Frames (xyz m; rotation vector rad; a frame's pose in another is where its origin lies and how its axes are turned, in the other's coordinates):
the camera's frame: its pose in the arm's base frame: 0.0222 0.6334 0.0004 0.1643 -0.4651 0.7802
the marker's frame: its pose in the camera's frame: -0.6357 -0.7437 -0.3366 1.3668 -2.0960 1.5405
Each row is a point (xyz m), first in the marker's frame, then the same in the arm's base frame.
Working: the marker's frame: its pose in the arm's base frame: 0.2735 -0.1915 -0.5714 -1.5184 1.3934 -1.4662

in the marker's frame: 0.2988 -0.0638 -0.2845
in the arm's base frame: -0.0282 -0.3867 -0.3589
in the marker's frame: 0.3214 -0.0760 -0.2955
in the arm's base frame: -0.0390 -0.4020 -0.3382
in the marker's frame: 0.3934 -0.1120 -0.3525
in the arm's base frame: -0.0952 -0.4463 -0.2703
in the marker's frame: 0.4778 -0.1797 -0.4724
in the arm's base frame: -0.2046 -0.4789 -0.1561
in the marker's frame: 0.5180 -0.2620 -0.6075
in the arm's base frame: -0.3174 -0.4627 -0.0392
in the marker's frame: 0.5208 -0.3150 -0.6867
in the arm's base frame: -0.3788 -0.4325 0.0272
